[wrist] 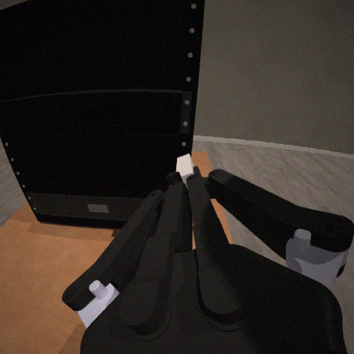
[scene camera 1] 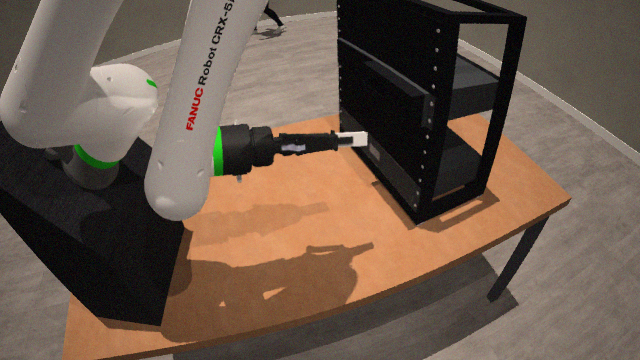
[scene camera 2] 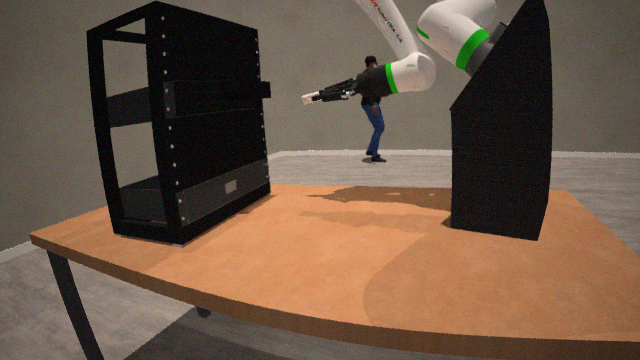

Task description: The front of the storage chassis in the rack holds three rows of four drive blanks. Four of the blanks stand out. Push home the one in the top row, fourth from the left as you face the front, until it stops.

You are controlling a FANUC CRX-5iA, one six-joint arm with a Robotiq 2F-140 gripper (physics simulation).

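Note:
My gripper is there in scene camera 1 (scene camera 1: 365,138), and I see my gripper (scene camera 2: 303,100) and my gripper (wrist: 186,165) as well. A black rack (scene camera 2: 203,71) is in the scene too. Scene camera 1 shows me the rack (scene camera 1: 401,80), and from the wrist I again find the rack (wrist: 104,104).

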